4 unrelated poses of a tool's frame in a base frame.
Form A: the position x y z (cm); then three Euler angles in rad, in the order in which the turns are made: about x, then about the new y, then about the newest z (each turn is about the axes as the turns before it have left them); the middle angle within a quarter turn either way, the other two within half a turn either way.
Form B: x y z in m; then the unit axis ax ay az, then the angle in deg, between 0 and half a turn. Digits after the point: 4 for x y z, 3 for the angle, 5 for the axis.
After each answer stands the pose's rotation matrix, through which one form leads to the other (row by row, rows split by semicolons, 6 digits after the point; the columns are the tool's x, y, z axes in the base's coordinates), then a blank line. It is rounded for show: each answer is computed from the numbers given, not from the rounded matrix.
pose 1, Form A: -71.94 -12.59 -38.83 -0.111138 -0.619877 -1.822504
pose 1, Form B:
-0.7194 -0.1259 -0.3883 0.25936 -0.28445 -0.92294 106.825
-0.202721 0.788301 -0.580935; -0.978561 -0.185121 0.090275; -0.036380 0.586781 0.808928

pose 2, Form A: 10.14 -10.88 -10.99 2.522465 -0.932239 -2.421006
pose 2, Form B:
0.1014 -0.1088 -0.1099 -0.44945 -0.78528 0.42582 144.528
-0.447874 0.393281 -0.802956; 0.887495 0.304481 -0.345896; 0.108451 -0.867537 -0.485404

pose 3, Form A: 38.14 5.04 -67.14 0.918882 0.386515 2.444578
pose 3, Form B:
0.3814 0.0504 -0.6714 0.31823 -0.35907 0.87738 154.542
-0.710197 -0.594575 0.376963; 0.159700 -0.657561 -0.736281; 0.685650 -0.462703 0.561951

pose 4, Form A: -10.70 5.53 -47.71 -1.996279 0.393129 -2.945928
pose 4, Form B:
-0.1070 0.0553 -0.4771 0.18700 0.81508 0.54834 167.202
-0.906089 0.179587 0.383081; 0.422515 0.337047 0.841356; 0.021981 0.924201 -0.381273

